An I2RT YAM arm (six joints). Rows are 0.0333 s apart.
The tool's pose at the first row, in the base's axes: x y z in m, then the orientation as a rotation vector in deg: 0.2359 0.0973 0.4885 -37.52 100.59 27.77
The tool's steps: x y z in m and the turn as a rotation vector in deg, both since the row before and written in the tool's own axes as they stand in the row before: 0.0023 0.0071 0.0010 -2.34 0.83 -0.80; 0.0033 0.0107 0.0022 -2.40 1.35 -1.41; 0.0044 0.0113 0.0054 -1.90 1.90 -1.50; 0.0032 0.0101 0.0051 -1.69 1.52 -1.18; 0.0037 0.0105 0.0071 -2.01 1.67 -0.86; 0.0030 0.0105 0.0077 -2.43 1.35 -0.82; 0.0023 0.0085 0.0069 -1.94 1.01 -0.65; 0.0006 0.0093 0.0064 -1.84 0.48 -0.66; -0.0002 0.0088 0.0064 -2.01 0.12 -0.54; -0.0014 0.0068 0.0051 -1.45 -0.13 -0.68; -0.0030 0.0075 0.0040 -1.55 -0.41 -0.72; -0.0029 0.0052 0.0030 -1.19 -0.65 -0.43; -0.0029 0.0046 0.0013 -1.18 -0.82 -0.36; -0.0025 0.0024 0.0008 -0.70 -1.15 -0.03
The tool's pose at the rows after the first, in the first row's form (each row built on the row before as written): 0.2316 0.1029 0.4860 -40.14 100.70 29.13; 0.2252 0.1115 0.4821 -43.52 100.98 29.99; 0.2198 0.1220 0.4760 -46.85 101.75 30.15; 0.2149 0.1314 0.4709 -49.63 102.32 30.44; 0.2104 0.1420 0.4644 -52.43 103.12 31.18; 0.2059 0.1529 0.4581 -55.36 103.56 32.46; 0.2022 0.1620 0.4528 -57.68 103.82 33.51; 0.1975 0.1716 0.4491 -59.70 103.60 34.68; 0.1931 0.1811 0.4461 -61.56 103.09 36.24; 0.1897 0.1889 0.4449 -63.03 102.33 37.28; 0.1853 0.1967 0.4456 -64.46 101.27 38.51; 0.1823 0.2026 0.4468 -65.27 100.24 39.68; 0.1791 0.2067 0.4488 -65.92 99.11 40.95; 0.1776 0.2093 0.4507 -65.80 98.00 42.12
